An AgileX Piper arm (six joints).
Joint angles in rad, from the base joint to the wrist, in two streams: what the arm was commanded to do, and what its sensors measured. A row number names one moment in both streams.
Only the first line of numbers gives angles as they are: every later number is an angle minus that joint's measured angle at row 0.
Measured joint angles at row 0: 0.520 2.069 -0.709 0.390 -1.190 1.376
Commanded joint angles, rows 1 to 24: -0.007 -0.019 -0.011 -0.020 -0.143 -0.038; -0.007 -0.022 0.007 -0.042 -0.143 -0.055; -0.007 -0.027 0.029 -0.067 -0.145 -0.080; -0.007 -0.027 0.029 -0.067 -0.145 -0.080; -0.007 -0.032 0.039 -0.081 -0.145 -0.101; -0.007 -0.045 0.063 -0.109 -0.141 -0.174; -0.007 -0.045 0.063 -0.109 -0.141 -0.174; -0.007 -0.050 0.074 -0.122 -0.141 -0.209; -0.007 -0.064 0.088 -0.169 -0.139 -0.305; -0.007 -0.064 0.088 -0.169 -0.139 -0.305; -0.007 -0.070 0.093 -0.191 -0.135 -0.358; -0.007 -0.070 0.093 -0.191 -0.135 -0.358; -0.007 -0.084 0.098 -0.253 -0.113 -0.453; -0.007 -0.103 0.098 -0.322 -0.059 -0.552; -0.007 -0.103 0.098 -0.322 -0.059 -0.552; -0.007 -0.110 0.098 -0.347 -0.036 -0.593; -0.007 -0.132 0.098 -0.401 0.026 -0.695; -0.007 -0.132 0.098 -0.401 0.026 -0.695; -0.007 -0.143 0.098 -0.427 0.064 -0.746; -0.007 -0.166 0.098 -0.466 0.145 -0.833; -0.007 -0.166 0.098 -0.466 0.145 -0.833; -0.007 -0.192 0.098 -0.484 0.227 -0.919; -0.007 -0.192 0.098 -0.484 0.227 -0.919; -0.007 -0.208 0.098 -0.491 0.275 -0.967
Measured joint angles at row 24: -0.002 -0.162 0.099 -0.447 0.160 -0.826
